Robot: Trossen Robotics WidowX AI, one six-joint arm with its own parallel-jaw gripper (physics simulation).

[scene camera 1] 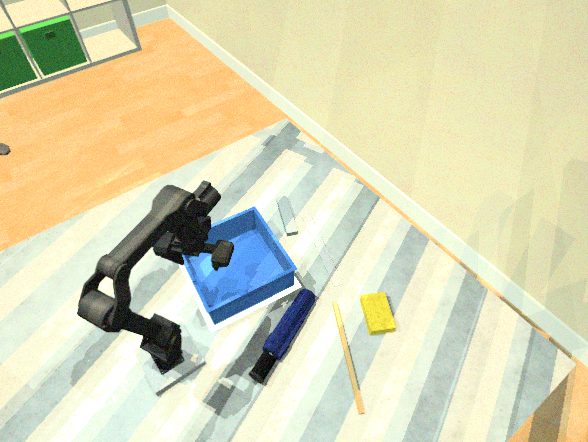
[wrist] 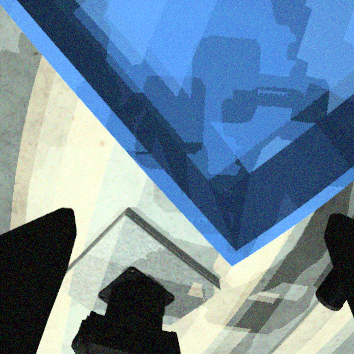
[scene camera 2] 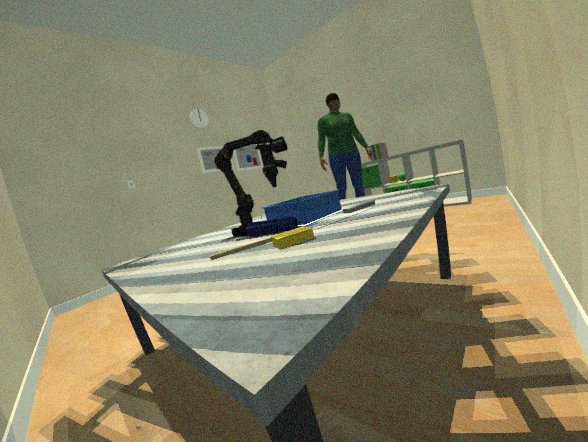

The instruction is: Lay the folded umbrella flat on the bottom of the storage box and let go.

gripper: open, holds nothing
a blue storage box: on the table
a folded umbrella: on the table
